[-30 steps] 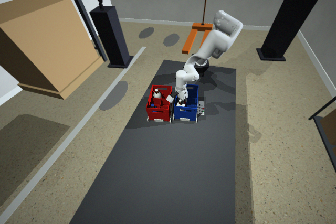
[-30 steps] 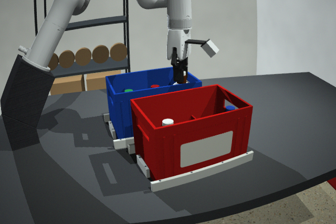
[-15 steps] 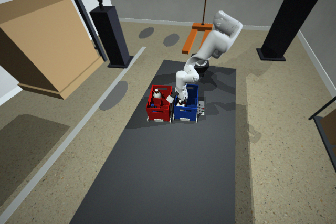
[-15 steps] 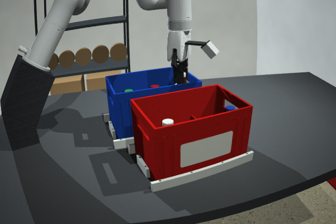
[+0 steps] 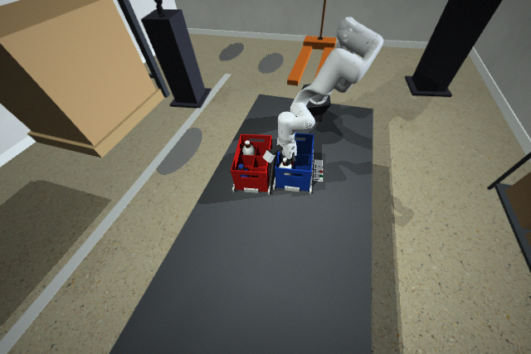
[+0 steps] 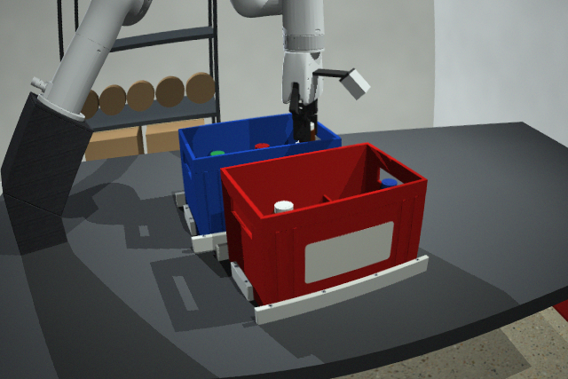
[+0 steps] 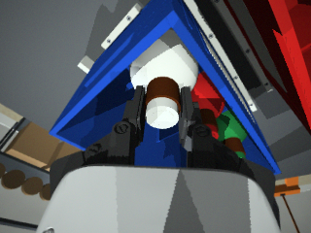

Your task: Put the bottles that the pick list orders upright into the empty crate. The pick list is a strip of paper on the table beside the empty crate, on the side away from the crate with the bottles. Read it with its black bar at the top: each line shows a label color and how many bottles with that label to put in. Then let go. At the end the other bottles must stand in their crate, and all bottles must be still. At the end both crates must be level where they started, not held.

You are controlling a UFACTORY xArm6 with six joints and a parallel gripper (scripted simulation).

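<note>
Now: the white-capped bottle 7 cm below my hand. Round my hand: red-capped bottle (8 cm behind, 10 cm below); blue crate (9 cm behind, 4 cm to the left, 10 cm below); green-capped bottle (17 cm behind, 10 cm below).
</note>
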